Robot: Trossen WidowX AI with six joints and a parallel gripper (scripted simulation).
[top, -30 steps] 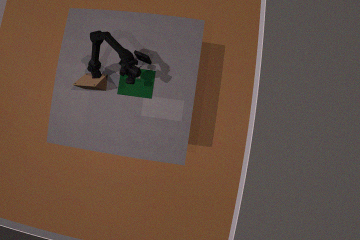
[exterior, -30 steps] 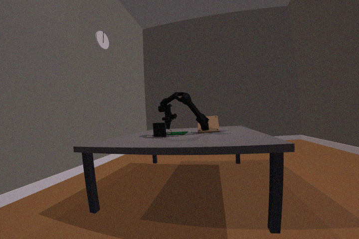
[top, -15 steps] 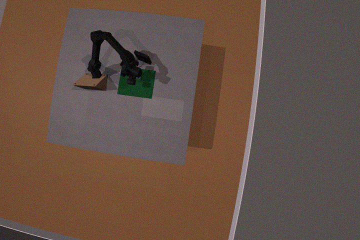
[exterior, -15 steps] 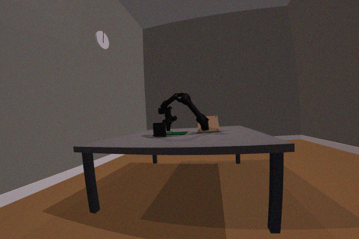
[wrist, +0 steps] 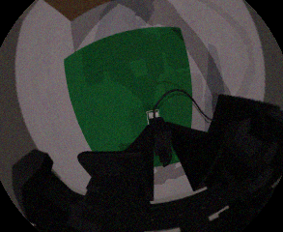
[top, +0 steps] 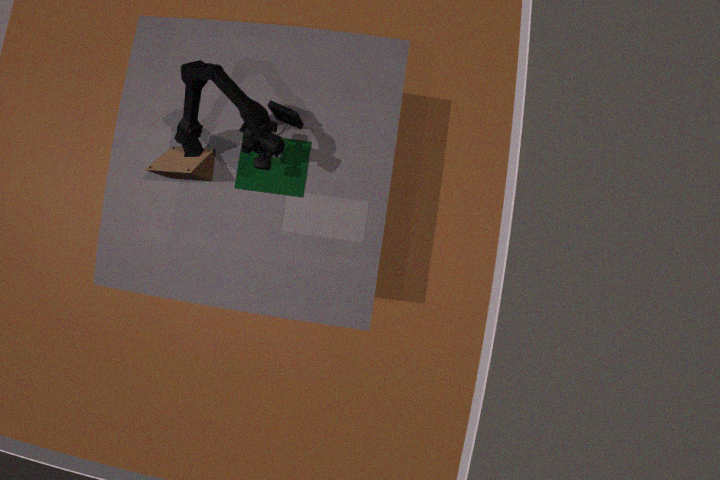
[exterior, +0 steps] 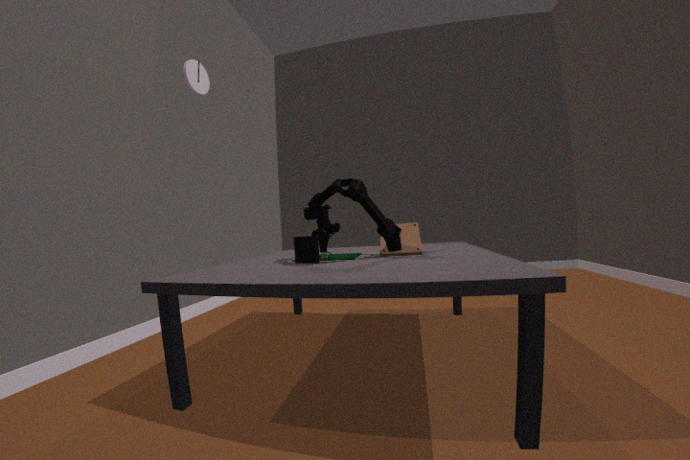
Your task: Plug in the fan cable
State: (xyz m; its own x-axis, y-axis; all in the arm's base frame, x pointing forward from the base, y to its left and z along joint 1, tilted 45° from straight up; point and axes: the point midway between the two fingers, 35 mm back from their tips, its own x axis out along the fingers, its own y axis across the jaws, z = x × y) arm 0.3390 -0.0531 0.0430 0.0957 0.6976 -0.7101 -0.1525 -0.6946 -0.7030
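My gripper tip is now 1 cm short of the fan header and 4 cm above it. Also, from my gripper tip: fan plug 1 cm ahead, 1 cm above; black fan 6 cm ahead, 14 cm to the left, 2 cm above; green board 1 cm behind, 4 cm to the right, 6 cm below.
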